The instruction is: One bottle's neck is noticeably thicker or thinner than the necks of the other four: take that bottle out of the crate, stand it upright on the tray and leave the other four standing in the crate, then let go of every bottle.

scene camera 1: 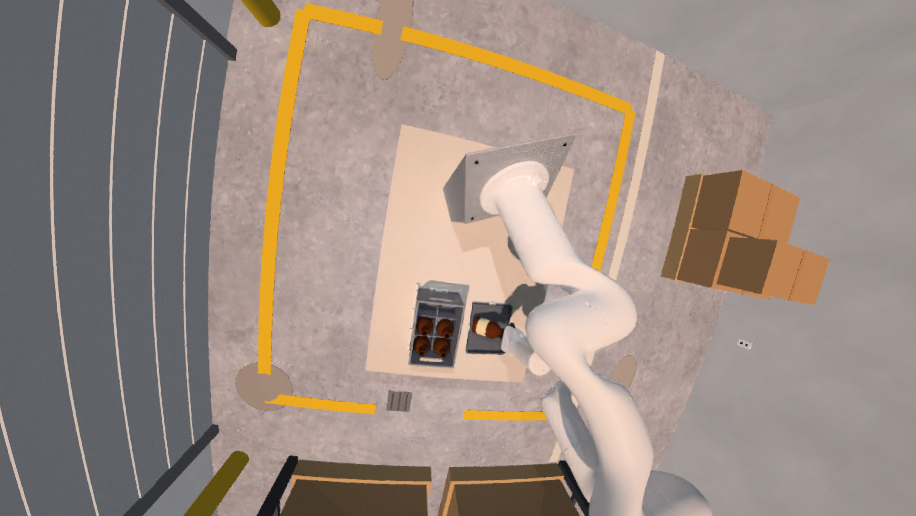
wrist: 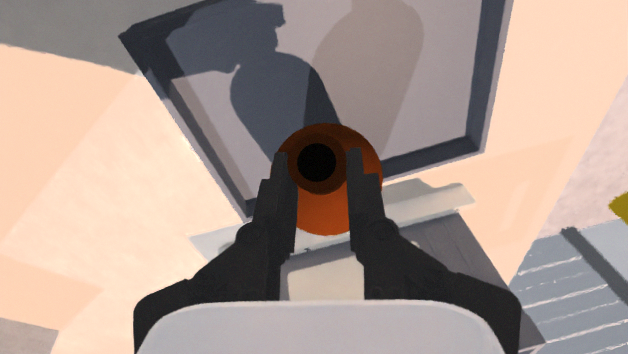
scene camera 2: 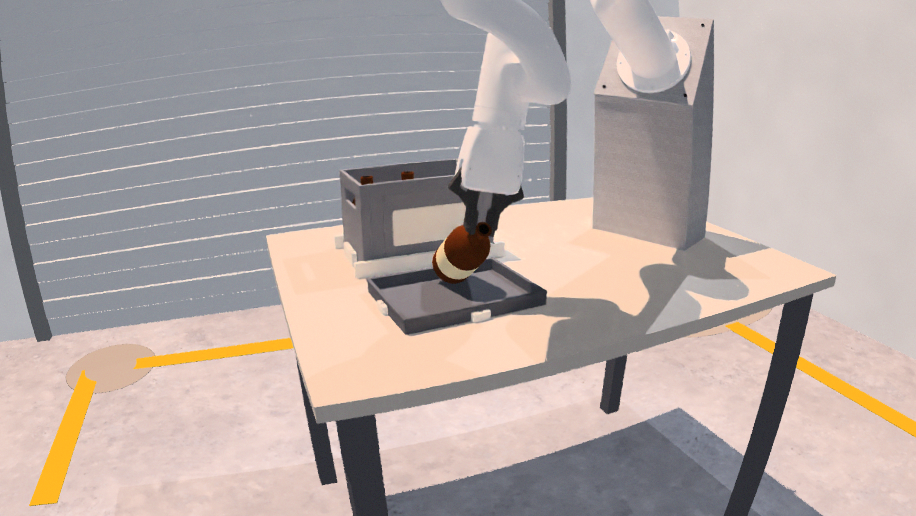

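Note:
A brown bottle with a cream label (scene camera 1: 485, 327) (scene camera 2: 461, 254) (wrist: 325, 212) is held by its neck, tilted, over the dark tray (scene camera 1: 477, 346) (scene camera 2: 448, 317) (wrist: 445, 100). Its mouth points up toward the wrist camera. I cannot tell whether its base touches the tray floor. My gripper (scene camera 2: 482, 225) (wrist: 320, 171) is shut on the neck, a finger on each side. In scene camera 1 the arm mostly hides the gripper. The grey crate (scene camera 1: 441, 294) (scene camera 2: 373, 224) (wrist: 445, 245) stands beside the tray; several brown bottles (scene camera 1: 444, 328) (scene camera 2: 407, 174) stand in it. Their necks are too small to compare.
Pale strips (scene camera 2: 397, 264) (wrist: 425, 200) lie along the crate's base, between crate and tray. Small pale blocks (scene camera 2: 480, 315) sit at the tray's outer edges. The arm's grey pedestal (scene camera 1: 456, 189) (scene camera 2: 647, 166) stands on the table (scene camera 1: 403, 192) (scene camera 2: 608, 256).

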